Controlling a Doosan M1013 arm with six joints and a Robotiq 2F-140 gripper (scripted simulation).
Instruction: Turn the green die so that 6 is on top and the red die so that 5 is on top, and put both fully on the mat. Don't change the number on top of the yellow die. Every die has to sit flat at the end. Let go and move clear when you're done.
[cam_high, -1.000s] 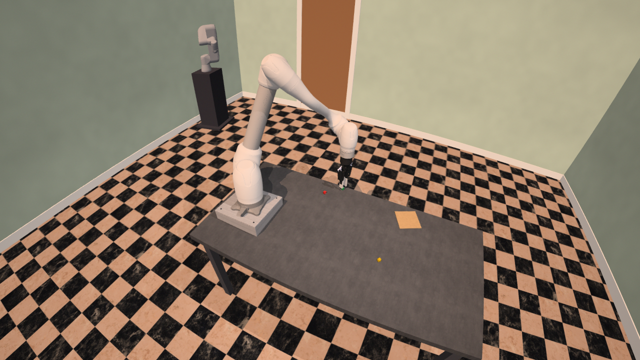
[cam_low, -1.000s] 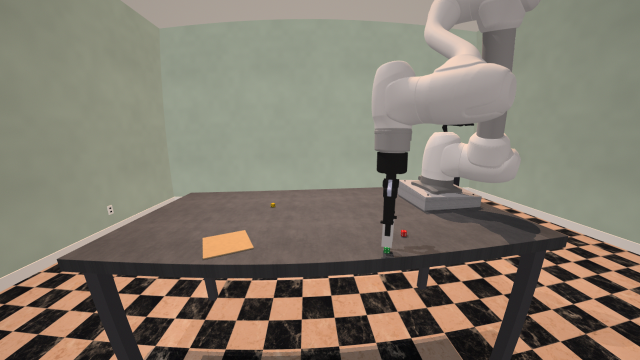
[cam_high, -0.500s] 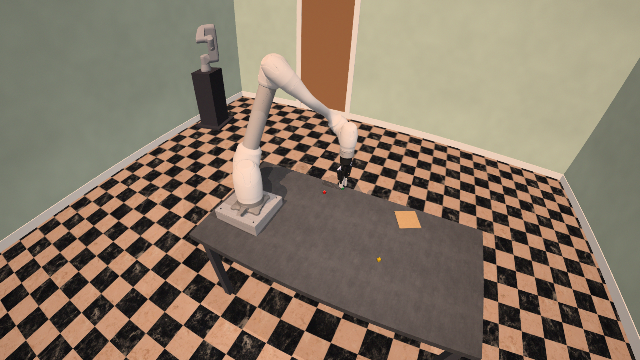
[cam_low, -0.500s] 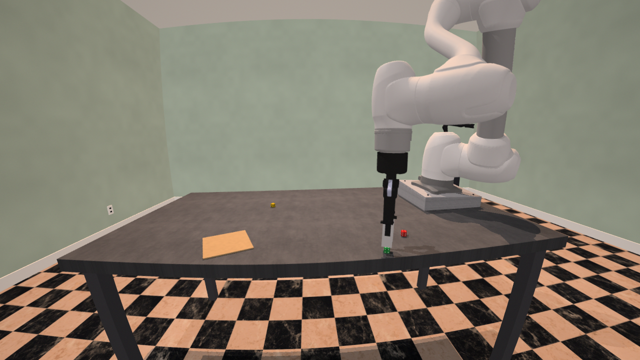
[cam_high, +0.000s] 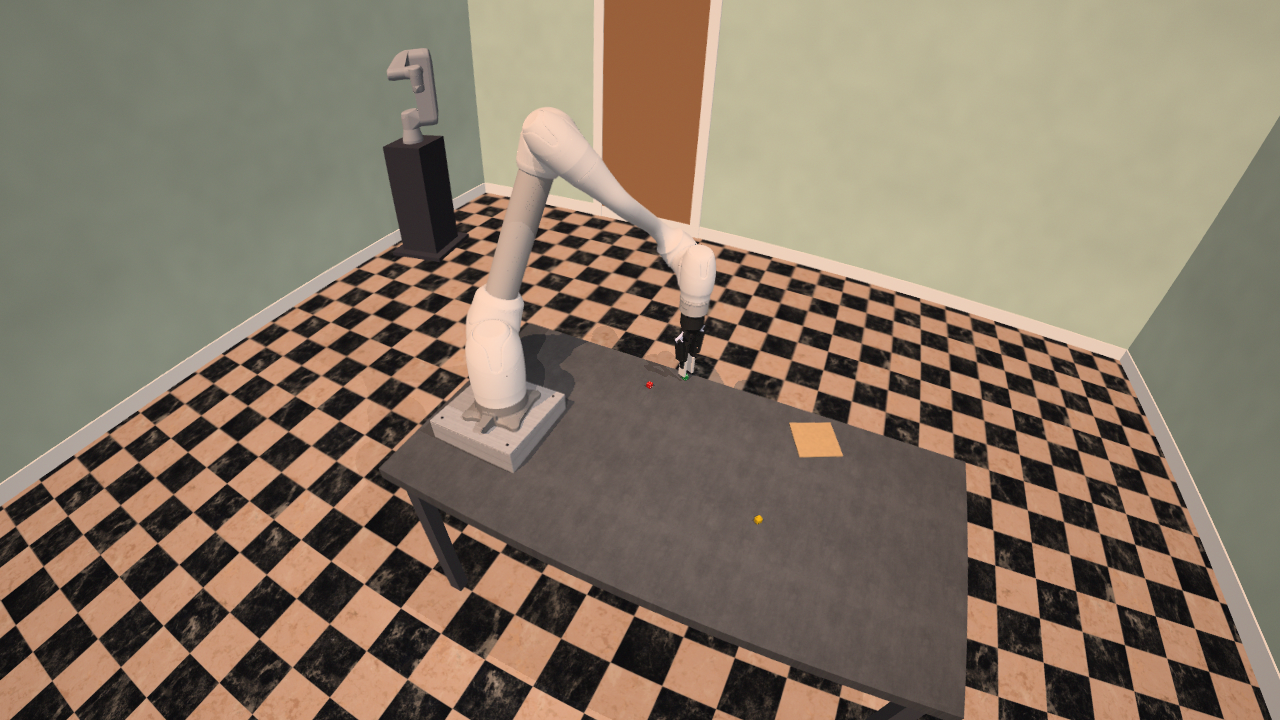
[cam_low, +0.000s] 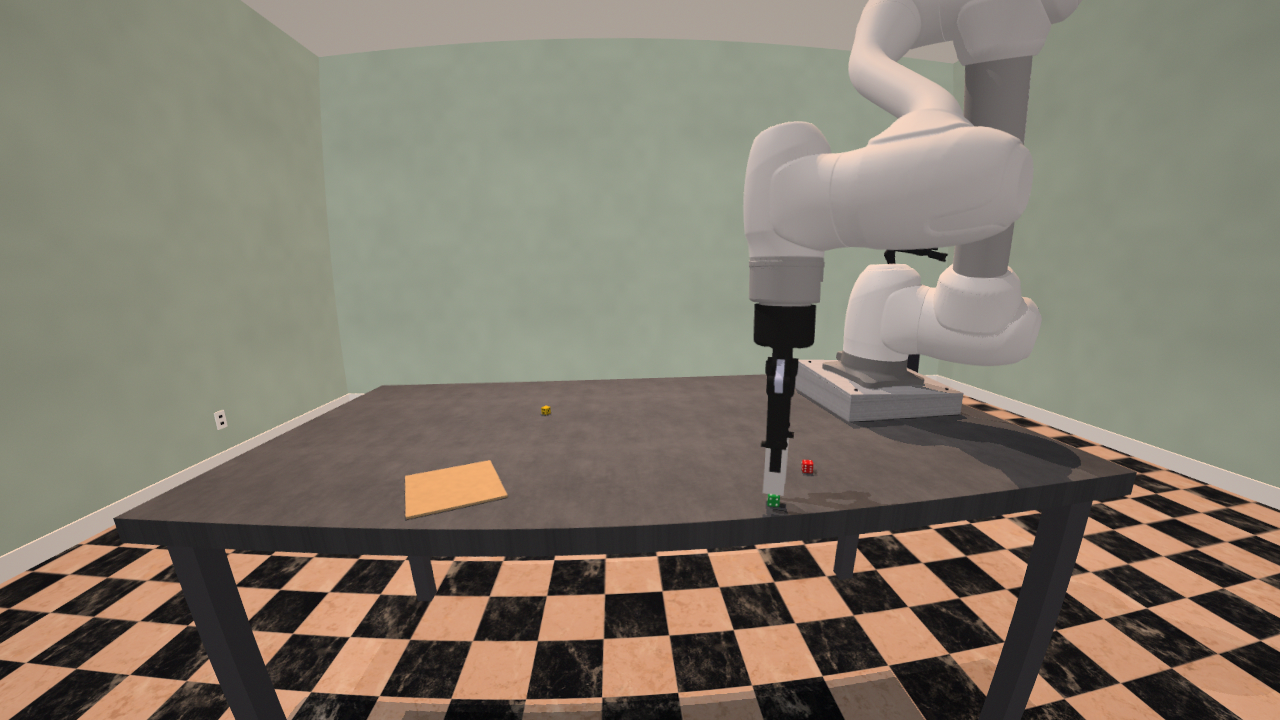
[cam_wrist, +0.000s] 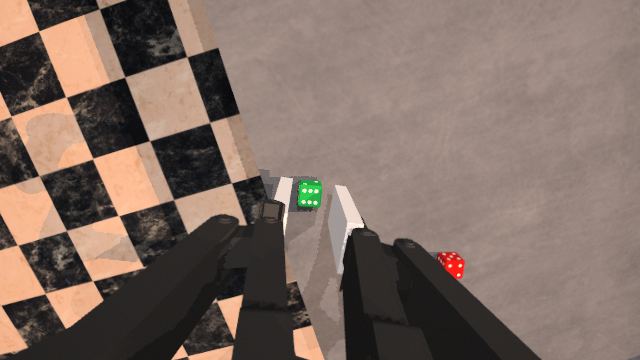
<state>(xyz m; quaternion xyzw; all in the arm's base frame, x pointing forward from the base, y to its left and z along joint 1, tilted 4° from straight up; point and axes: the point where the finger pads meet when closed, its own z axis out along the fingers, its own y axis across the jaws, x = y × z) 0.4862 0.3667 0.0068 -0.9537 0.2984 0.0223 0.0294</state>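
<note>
Now: hand 5 cm above the green die. The rest, counted from my hand: yellow die 51 cm to the right, 30 cm ahead, 5 cm below; red die 10 cm behind, 8 cm to the right, 5 cm below; orange mat 45 cm ahead, 16 cm to the right, 6 cm below.
</note>
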